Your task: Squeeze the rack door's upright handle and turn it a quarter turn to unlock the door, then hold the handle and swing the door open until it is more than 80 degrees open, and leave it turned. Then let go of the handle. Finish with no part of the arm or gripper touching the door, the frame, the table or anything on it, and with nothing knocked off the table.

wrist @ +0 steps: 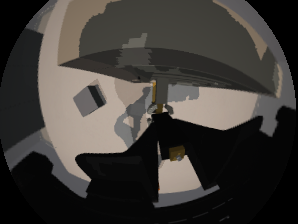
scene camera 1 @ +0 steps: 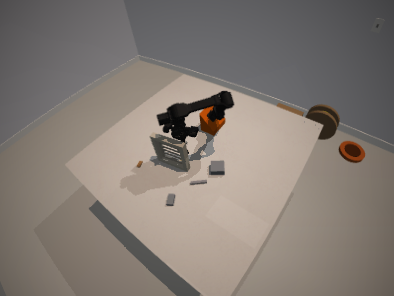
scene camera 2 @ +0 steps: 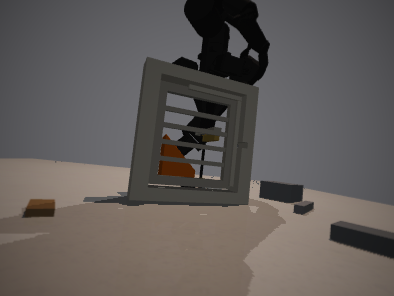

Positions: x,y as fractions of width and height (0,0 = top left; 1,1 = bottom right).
I see my gripper (scene camera 2: 0.53,0.40).
My gripper also shows in the wrist view (wrist: 0.55,0.56).
